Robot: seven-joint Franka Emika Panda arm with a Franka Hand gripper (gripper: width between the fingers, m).
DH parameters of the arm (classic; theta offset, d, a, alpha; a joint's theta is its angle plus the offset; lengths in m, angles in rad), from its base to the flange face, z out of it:
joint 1: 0 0.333 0 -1.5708
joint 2: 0 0 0 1.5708
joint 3: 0 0.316 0.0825 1.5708
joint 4: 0 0 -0.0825 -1.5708
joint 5: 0 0.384 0 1.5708
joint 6: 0 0 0.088 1.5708
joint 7: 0 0.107 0 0
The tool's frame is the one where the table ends.
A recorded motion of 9 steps. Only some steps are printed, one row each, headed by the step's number.
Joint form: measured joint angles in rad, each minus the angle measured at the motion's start. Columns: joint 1, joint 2, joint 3, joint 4, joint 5, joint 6, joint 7.
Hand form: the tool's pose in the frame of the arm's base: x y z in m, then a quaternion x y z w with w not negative. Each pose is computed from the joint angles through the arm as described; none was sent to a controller.
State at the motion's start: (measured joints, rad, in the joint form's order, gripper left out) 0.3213 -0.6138 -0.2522 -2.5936 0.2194 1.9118 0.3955
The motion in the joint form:
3: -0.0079 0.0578 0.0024 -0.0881 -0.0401 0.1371 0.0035
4: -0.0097 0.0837 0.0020 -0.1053 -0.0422 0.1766 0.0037
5: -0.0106 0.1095 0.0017 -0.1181 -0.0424 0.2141 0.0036
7: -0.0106 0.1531 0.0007 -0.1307 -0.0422 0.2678 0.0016
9: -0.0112 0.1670 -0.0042 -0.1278 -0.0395 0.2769 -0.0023
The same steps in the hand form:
3: 0.3521 0.0369 0.3958 -0.97053 0.18836 0.08173 0.12615
4: 0.3536 0.0362 0.3821 -0.97016 0.19375 0.08170 0.12070
5: 0.3555 0.0356 0.3703 -0.96979 0.19866 0.08070 0.11630
7: 0.3593 0.0348 0.3535 -0.96946 0.20471 0.07937 0.10930
9: 0.3617 0.0329 0.3503 -0.96882 0.20747 0.07986 0.10942

